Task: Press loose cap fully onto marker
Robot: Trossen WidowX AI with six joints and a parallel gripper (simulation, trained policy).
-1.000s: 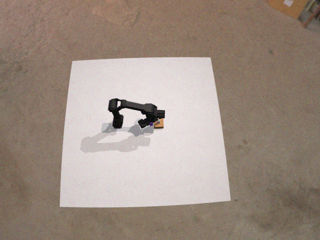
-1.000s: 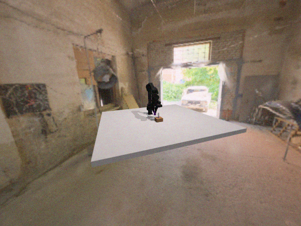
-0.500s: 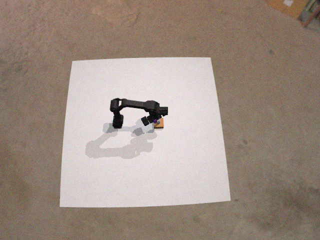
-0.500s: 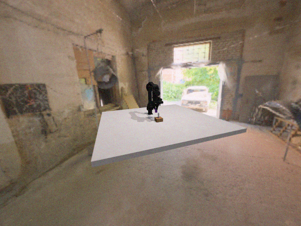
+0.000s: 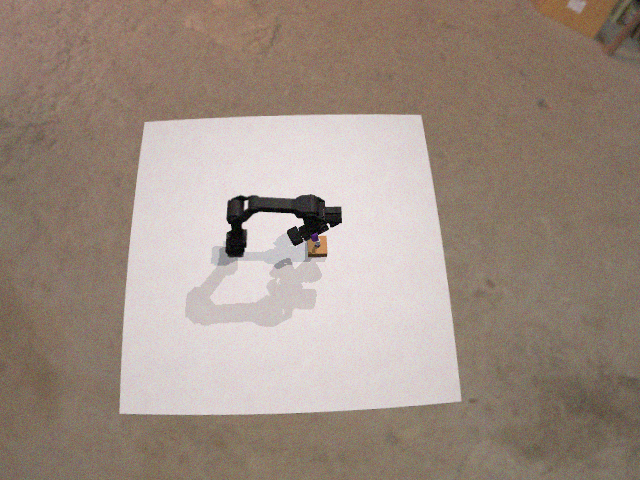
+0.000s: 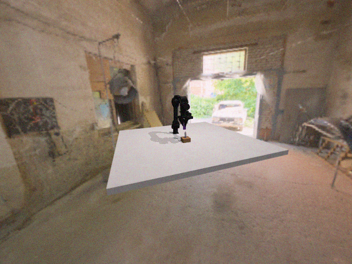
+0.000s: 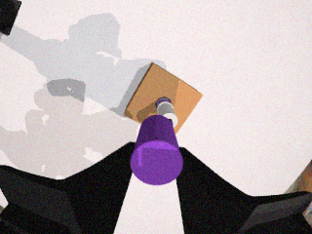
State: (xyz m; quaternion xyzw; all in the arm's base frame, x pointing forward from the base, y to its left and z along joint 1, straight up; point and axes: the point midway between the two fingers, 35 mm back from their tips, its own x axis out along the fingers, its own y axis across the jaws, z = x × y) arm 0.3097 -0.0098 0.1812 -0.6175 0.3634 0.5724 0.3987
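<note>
Right now the brown holder block is 13 cm below my gripper tip and 2 cm ahead of it. The rest, counted from my gripper tip: purple cap (right at my gripper tip).
</note>
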